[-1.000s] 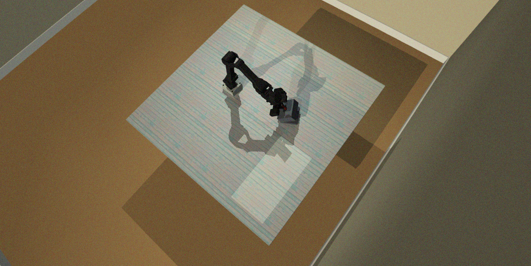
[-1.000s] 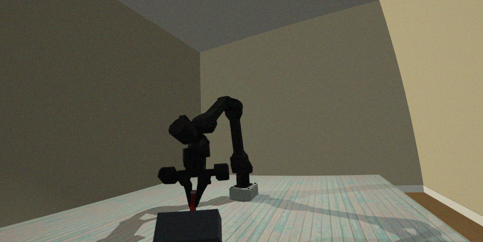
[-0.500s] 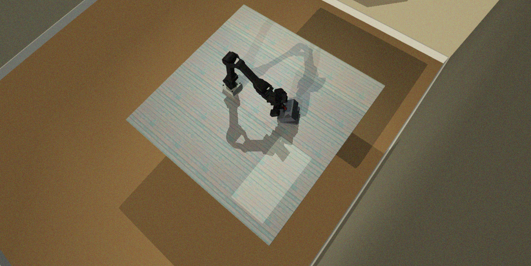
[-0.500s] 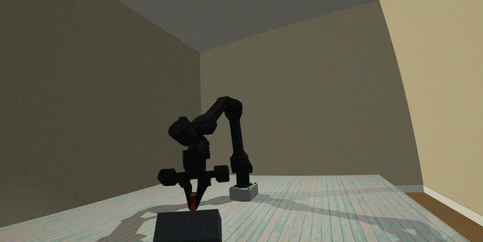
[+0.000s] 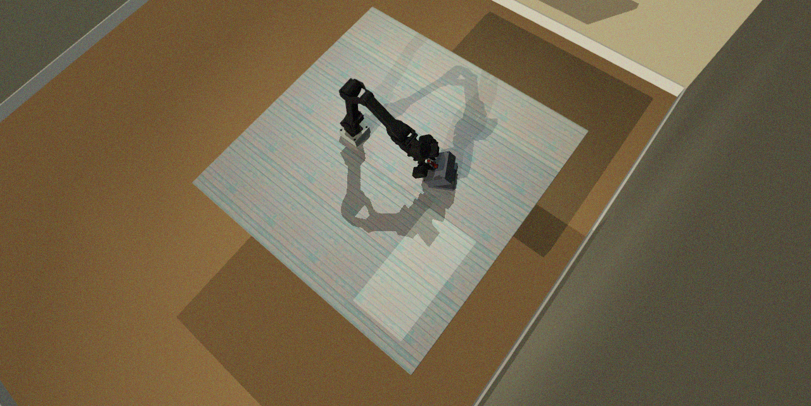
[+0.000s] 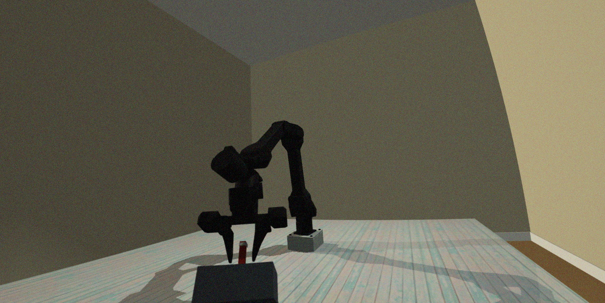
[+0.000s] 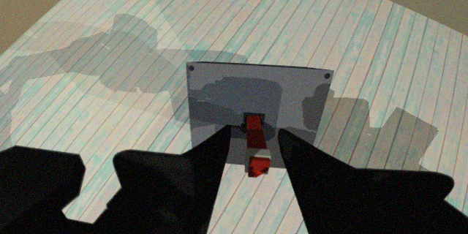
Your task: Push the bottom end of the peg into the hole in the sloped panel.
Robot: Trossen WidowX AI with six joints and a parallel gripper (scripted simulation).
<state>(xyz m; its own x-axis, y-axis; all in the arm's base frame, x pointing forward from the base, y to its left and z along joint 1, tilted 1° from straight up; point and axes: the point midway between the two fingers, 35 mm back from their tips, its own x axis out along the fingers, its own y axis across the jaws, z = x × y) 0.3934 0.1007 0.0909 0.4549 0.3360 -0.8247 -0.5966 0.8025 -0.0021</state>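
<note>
The red square peg lies 1 cm behind my gripper tip, 1 cm to the right of it and 1 cm above it. From my gripper tip the other things lie so: sloped panel (2 cm ahead, 1 cm to the left, 4 cm below).
</note>
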